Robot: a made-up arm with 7 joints. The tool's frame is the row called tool. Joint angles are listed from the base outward.
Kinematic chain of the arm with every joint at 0, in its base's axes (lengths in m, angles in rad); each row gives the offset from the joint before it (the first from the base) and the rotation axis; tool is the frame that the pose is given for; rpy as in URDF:
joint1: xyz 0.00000 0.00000 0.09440 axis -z
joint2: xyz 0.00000 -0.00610 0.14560 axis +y
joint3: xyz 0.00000 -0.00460 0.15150 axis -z
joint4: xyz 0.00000 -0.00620 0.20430 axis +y
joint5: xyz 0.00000 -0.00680 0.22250 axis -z
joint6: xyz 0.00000 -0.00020 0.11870 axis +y
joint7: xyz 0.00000 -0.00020 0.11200 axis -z
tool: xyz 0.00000 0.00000 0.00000 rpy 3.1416 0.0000 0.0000
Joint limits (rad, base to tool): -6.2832..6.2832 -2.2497..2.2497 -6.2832..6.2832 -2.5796..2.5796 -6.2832..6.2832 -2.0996..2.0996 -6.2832..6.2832
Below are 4 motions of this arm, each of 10 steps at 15 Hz.
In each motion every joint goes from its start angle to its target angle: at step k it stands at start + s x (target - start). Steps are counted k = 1, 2, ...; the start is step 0. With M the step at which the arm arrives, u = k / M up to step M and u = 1 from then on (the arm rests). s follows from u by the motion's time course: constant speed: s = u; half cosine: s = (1 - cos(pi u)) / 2; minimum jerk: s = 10 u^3 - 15 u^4 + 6 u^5.
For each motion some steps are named. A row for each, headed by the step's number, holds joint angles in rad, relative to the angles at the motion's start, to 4 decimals.
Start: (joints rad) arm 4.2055 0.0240 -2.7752 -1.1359 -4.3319 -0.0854 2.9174
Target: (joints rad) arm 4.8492 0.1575 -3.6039 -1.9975 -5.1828 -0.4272 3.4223
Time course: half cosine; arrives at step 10
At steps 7, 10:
7: 0.5110 0.1060 -0.6579 -0.6840 -0.6755 -0.2714 0.4008
10: 0.6437 0.1335 -0.8287 -0.8616 -0.8509 -0.3418 0.5049

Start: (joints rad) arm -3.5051 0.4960 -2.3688 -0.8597 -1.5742 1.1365 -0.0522
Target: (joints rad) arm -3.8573 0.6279 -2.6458 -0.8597 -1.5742 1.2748 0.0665
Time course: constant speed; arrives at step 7
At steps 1, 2, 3, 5, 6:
1: -0.0503 0.0188 -0.0396 0.0000 0.0000 0.0198 0.0170
2: -0.1006 0.0377 -0.0791 0.0000 0.0000 0.0395 0.0339
3: -0.1509 0.0565 -0.1187 0.0000 0.0000 0.0593 0.0509
5: -0.2516 0.0942 -0.1979 0.0000 0.0000 0.0988 0.0848
6: -0.3019 0.1131 -0.2374 0.0000 0.0000 0.1185 0.1017

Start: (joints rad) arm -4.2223 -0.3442 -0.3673 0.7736 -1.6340 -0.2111 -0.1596
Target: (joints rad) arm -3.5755 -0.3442 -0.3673 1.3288 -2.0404 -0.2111 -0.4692
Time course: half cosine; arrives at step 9
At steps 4, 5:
4: 0.2672 0.0000 0.0000 0.2294 -0.1679 0.0000 -0.1279
5: 0.3796 0.0000 0.0000 0.3258 -0.2385 0.0000 -0.1817

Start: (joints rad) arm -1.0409 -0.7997 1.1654 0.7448 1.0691 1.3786 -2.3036
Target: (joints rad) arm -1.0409 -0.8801 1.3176 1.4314 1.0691 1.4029 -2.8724
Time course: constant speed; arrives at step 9
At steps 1, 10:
1: 0.0000 -0.0089 0.0169 0.0763 0.0000 0.0027 -0.0632
10: 0.0000 -0.0804 0.1522 0.6866 0.0000 0.0243 -0.5688

